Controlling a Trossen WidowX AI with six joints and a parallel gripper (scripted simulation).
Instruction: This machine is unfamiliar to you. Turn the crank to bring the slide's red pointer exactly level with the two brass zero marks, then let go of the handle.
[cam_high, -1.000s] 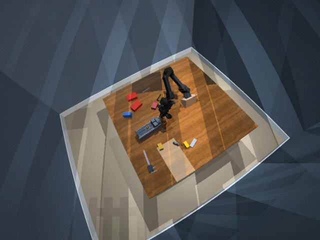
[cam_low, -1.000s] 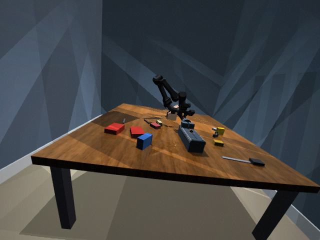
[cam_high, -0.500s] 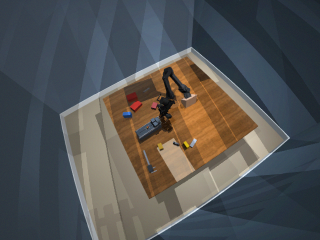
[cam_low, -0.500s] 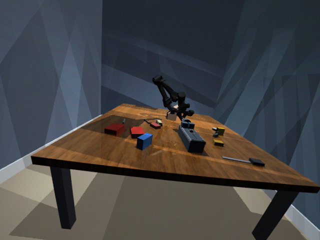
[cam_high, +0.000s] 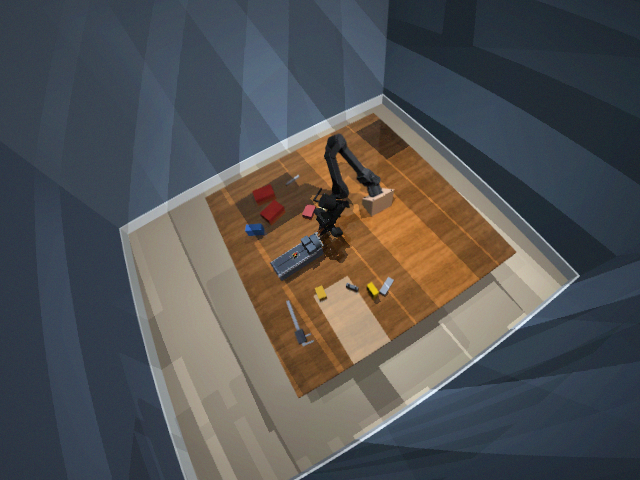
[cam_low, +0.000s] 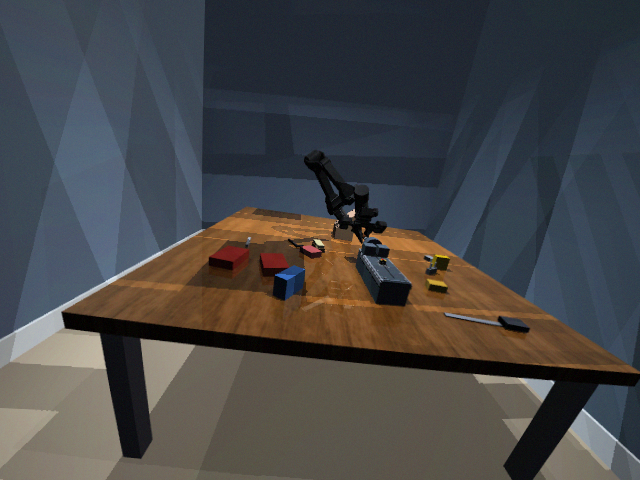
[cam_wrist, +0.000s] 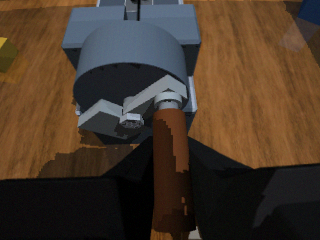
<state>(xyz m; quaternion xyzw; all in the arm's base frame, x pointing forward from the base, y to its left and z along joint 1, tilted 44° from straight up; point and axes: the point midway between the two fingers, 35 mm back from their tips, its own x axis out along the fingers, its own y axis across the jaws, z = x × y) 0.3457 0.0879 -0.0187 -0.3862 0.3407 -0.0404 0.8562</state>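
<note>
The red pointer lies 15 cm ahead of my gripper tip, 5 cm to the left of it and 1 cm below it. Also, from my gripper tip: pink block 20 cm to the right, 8 cm below, 1 cm behind; then ochre block 26 cm to the left, 11 cm ahead, 8 cm below; then brown crank handle 2 cm behind, 2 cm above.
</note>
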